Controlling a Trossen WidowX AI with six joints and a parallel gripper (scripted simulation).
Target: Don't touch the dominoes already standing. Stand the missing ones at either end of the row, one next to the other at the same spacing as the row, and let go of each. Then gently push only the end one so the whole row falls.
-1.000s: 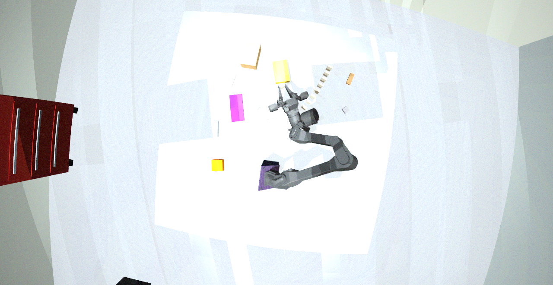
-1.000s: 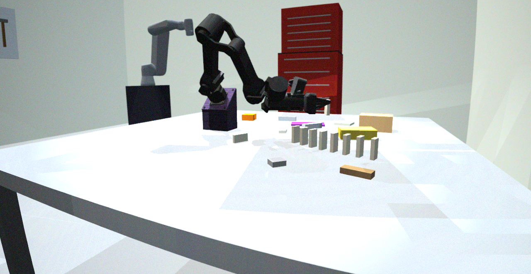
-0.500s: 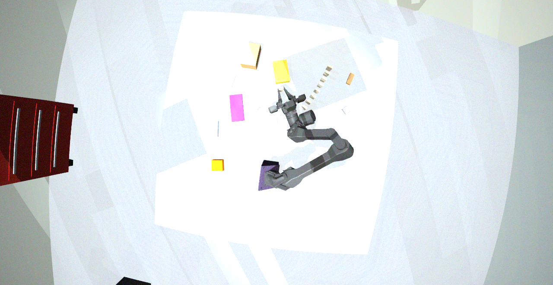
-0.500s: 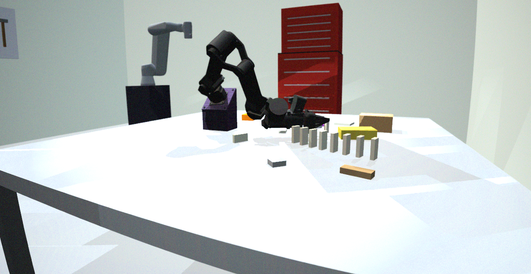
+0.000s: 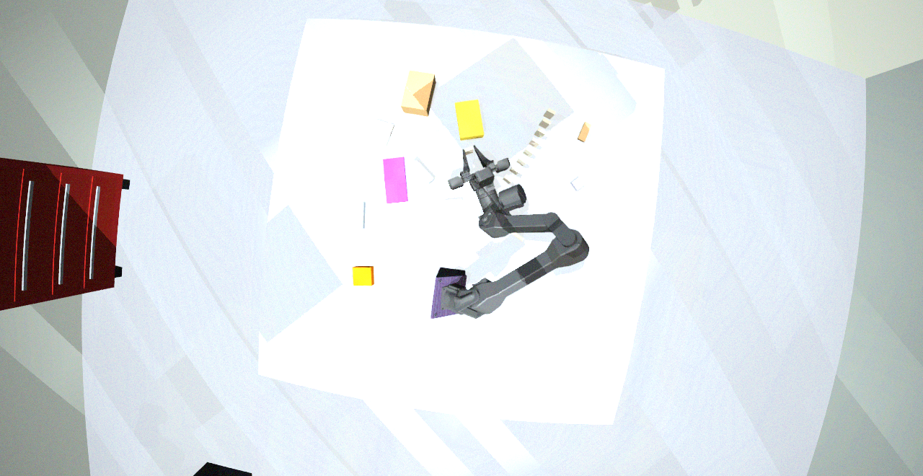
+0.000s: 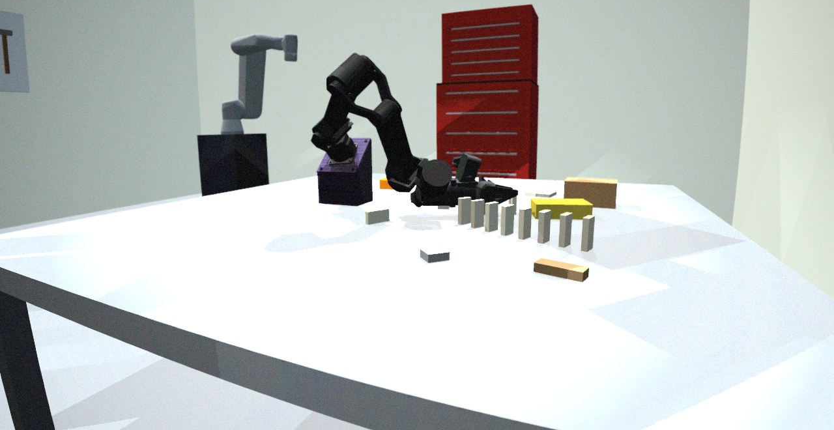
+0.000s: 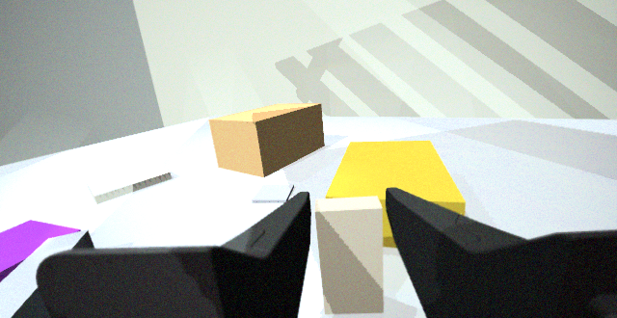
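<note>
Right now the yellow block is 100 mm ahead of my gripper tip and 30 mm below it. Round my gripper tip: tan box (170 mm ahead, 170 mm to the left, 20 mm below); magenta slab (110 mm behind, 220 mm to the left, 50 mm below); grey block (80 mm behind, 360 mm to the right, 40 mm below).
</note>
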